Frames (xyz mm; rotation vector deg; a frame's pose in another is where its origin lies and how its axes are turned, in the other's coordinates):
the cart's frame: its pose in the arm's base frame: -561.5 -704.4 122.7 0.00 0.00 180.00
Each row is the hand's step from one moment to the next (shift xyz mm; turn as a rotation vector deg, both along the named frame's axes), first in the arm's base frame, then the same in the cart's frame.
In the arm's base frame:
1: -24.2 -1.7 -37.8 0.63 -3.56 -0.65
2: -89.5 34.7 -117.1 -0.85 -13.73 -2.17
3: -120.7 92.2 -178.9 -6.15 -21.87 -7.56
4: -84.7 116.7 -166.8 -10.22 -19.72 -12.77
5: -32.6 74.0 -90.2 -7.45 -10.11 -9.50
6: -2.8 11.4 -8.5 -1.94 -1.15 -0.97
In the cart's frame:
1: 24.2 1.7 -37.8 -0.63 3.56 -0.65
2: 89.5 -34.7 -117.1 0.85 13.73 -2.17
3: 120.7 -92.2 -178.9 6.15 21.87 -7.56
4: 84.7 -116.7 -166.8 10.22 19.72 -12.77
5: 32.6 -74.0 -90.2 7.45 10.11 -9.50
6: 2.8 -11.4 -8.5 1.94 1.15 -0.97

